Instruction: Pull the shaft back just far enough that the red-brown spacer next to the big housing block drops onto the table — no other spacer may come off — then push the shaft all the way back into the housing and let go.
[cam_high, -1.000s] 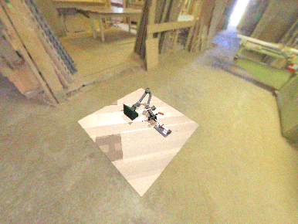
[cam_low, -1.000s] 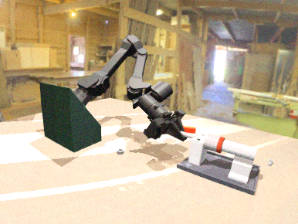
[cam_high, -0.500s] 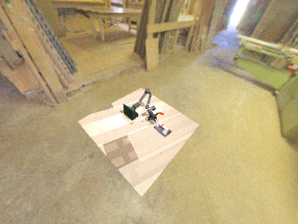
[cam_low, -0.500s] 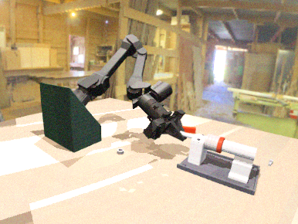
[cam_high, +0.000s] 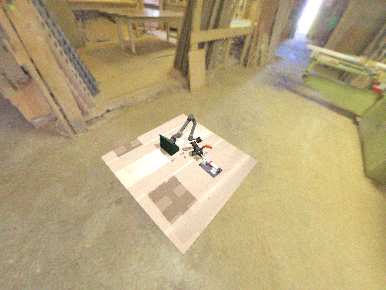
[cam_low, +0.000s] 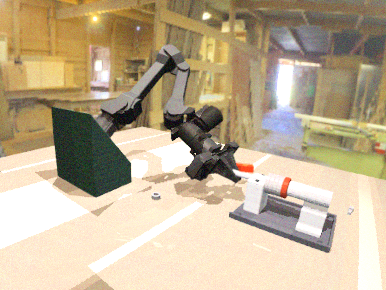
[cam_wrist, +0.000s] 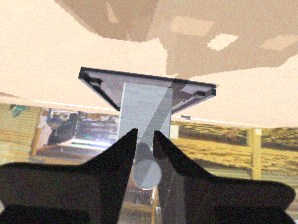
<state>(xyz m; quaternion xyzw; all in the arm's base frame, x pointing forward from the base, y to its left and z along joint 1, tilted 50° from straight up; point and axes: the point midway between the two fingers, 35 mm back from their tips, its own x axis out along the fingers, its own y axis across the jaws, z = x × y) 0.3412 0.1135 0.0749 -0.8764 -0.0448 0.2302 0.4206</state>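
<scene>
The thin shaft lies 40 mm ahead of my gripper tip and 20 mm above it. From my gripper tip the other things lie so: red-brown spacer 120 mm ahead, 20 mm above, 10 mm to the right.
</scene>
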